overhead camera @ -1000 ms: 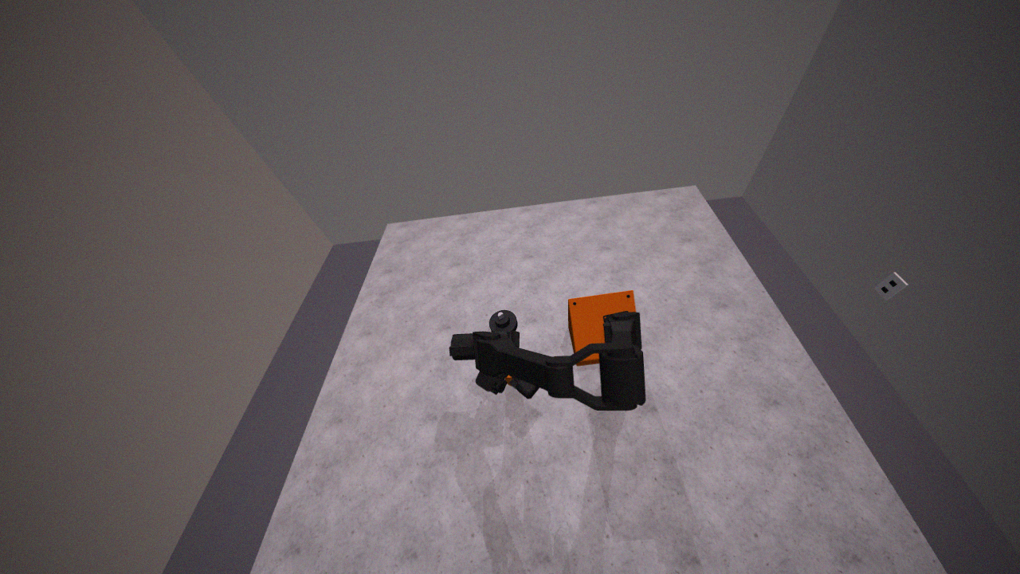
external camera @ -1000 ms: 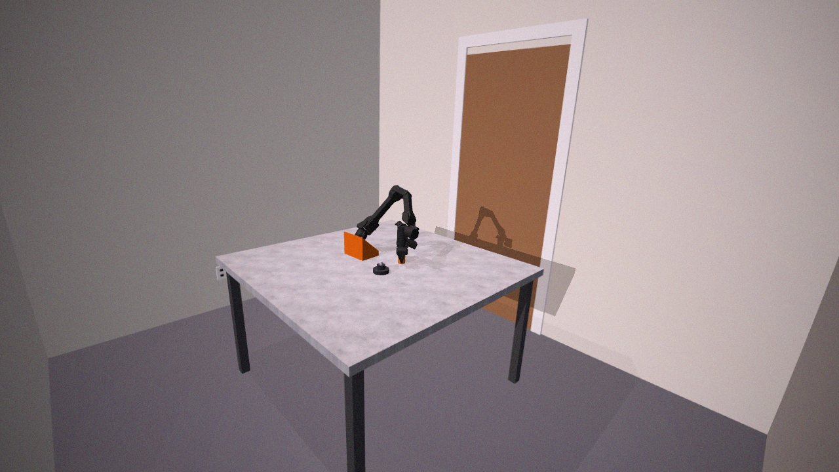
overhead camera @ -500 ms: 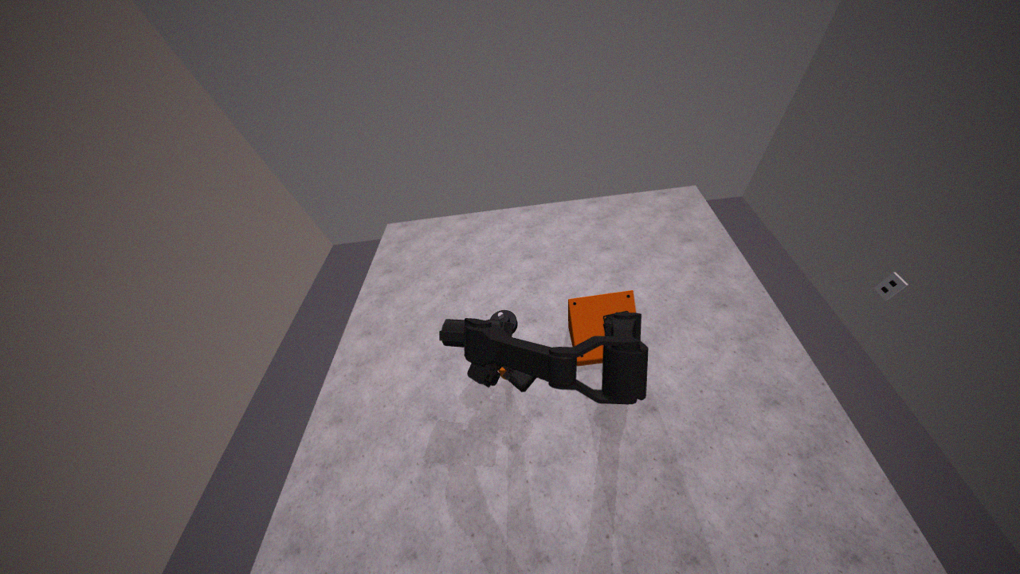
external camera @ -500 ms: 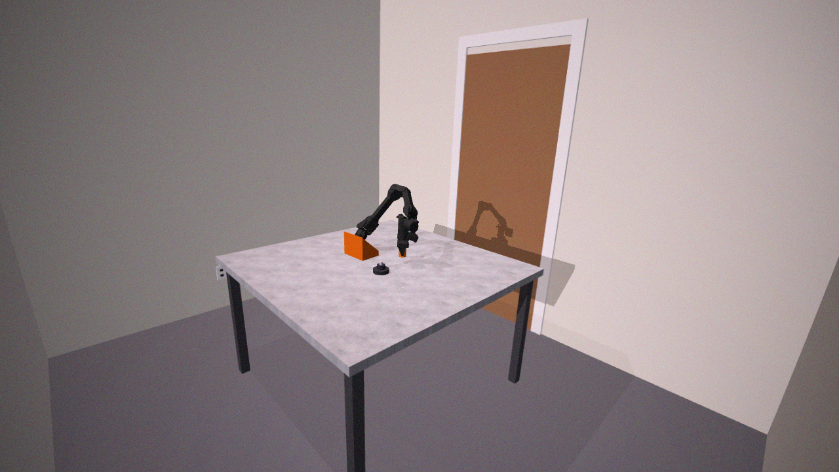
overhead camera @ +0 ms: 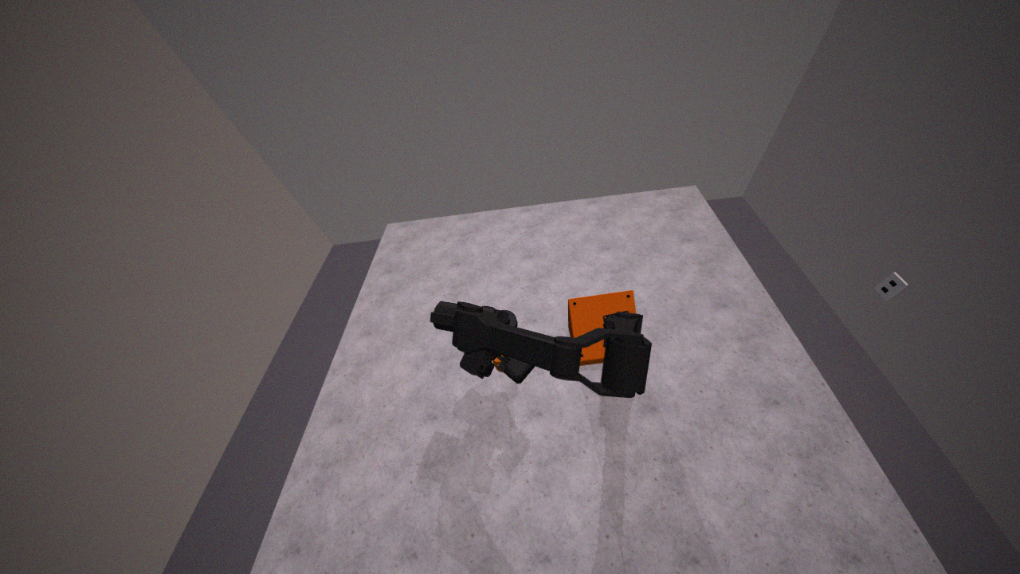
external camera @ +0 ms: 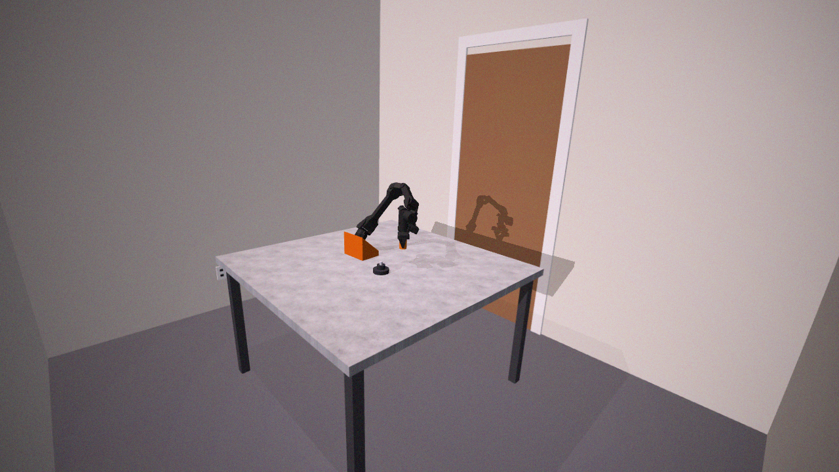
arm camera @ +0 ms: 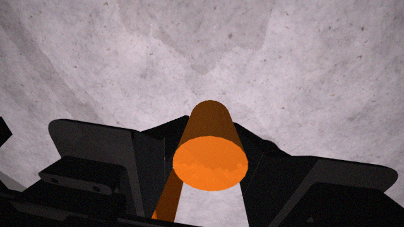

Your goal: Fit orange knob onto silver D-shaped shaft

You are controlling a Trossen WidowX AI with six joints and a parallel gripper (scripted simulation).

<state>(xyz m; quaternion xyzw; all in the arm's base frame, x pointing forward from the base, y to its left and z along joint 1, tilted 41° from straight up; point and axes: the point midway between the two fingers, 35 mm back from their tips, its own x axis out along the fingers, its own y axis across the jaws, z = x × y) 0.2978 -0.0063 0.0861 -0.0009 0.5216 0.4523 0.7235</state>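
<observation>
Now: the round pedestal 170 mm to the right of my gripper tip and 70 mm below it. Round my gripper tip: orange knob (40 mm above).
</observation>
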